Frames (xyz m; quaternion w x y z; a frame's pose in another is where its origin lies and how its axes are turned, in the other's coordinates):
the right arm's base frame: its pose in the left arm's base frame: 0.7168 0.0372 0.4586 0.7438 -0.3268 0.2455 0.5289
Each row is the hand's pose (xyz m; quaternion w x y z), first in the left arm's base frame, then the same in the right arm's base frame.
Working: the left arm's base frame: its pose in the right arm's base frame: 0.0733 0.7744 -0.3471 0.7438 0.3268 -0.2455 -0.5289

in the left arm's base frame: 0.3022 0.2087 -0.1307 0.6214 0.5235 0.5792 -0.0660
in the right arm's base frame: 0.3936 0.5651 -0.2726 0.3984 0.9150 0.0229 -0.0599
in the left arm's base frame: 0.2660 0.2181 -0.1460 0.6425 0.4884 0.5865 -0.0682
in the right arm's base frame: 0.3988 0.6050 -0.2765 0.4262 0.9002 0.0425 -0.0790
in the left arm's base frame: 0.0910 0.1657 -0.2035 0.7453 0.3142 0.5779 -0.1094
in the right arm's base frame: 0.3509 0.7719 -0.3573 0.5356 0.8097 0.1164 -0.2095
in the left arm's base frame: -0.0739 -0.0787 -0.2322 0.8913 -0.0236 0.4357 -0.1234
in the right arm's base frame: 0.1654 0.8791 -0.5619 0.7123 0.5344 0.1581 -0.4266
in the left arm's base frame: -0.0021 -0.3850 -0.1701 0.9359 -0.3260 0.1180 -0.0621
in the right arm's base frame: -0.0476 0.7275 -0.7475 0.7988 0.1410 0.0507 -0.5827
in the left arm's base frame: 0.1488 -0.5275 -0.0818 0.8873 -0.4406 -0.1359 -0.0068
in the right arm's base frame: -0.1513 0.5322 -0.7921 0.7670 -0.1080 -0.0837 -0.6269
